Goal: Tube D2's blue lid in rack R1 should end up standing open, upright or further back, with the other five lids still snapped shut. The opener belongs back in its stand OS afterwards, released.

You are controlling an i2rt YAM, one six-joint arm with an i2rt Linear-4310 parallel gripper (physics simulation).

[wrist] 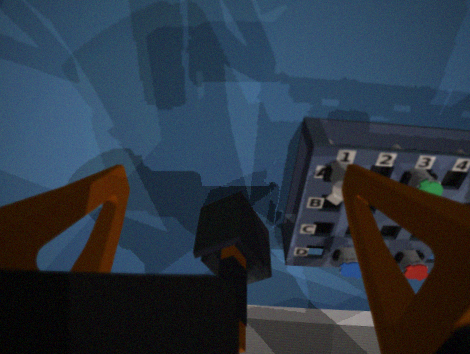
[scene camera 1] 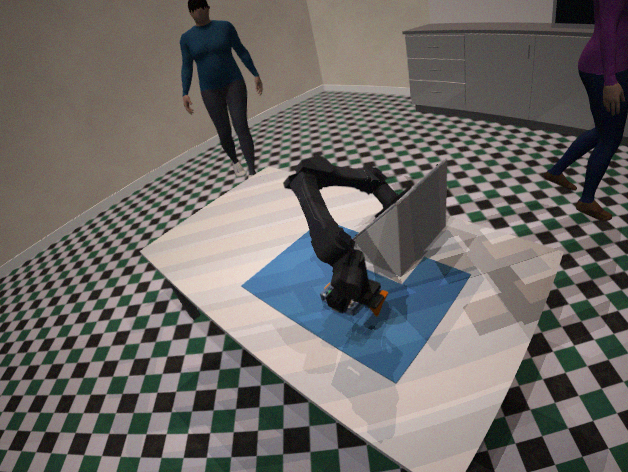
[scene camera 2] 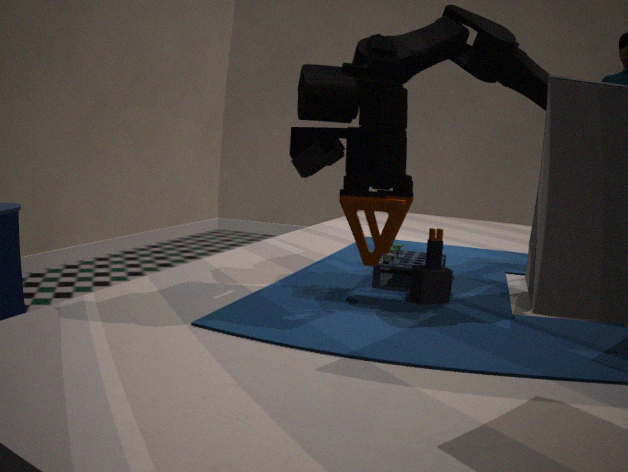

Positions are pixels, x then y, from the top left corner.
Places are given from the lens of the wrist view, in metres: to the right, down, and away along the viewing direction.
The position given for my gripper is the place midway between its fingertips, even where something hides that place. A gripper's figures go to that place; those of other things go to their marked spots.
my gripper (wrist: 235, 176): 0.00, 0.00, 0.13
orange and black opener (wrist: 232, 266): 0.00, 0.05, 0.16
